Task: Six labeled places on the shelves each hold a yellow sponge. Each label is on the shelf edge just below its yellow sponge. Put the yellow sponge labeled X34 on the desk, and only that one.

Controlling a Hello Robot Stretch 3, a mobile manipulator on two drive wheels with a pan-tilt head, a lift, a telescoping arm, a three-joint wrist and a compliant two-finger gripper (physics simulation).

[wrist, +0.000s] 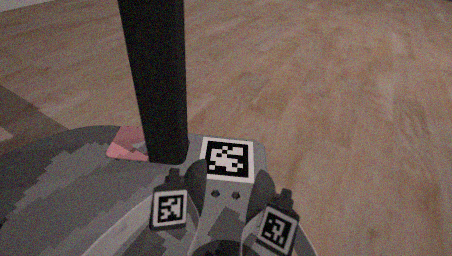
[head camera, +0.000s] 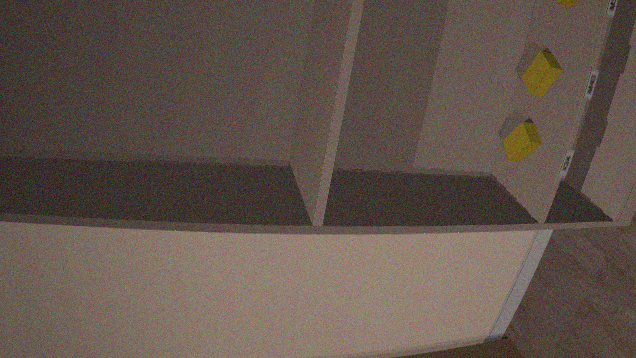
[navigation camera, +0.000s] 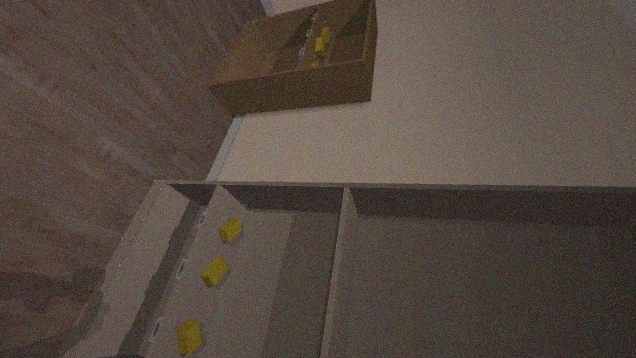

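A pale shelf unit (head camera: pixel 320 220) (navigation camera: pixel 345 197) holds yellow sponges; the one nearest its side panel (head camera: pixel 521 141) (navigation camera: pixel 230 230) has a blurred label (head camera: pixel 566 163) (navigation camera: pixel 202 218) that may start with X. The middle sponge (head camera: pixel 541 73) (navigation camera: pixel 214 272) and its label (head camera: pixel 591 84) (navigation camera: pixel 181 269) are beside it. A third sponge (head camera: pixel 568 2) (navigation camera: pixel 189 337) is cut off in the head view; its label (head camera: pixel 612 6) (navigation camera: pixel 157 329) is unreadable. The desk does not show. My gripper (wrist: pixel 229 183) is open and empty over my own base, away from the shelves.
A brown wooden shelf unit (navigation camera: pixel 300 92) with more yellow sponges (navigation camera: pixel 320 46) stands along the same wall (head camera: pixel 250 290) (navigation camera: pixel 475 125). My black mast (wrist: pixel 160 85) rises from my base (wrist: pixel 65 175) in the wrist view, with wood floor (wrist: pixel 360 100) around it.
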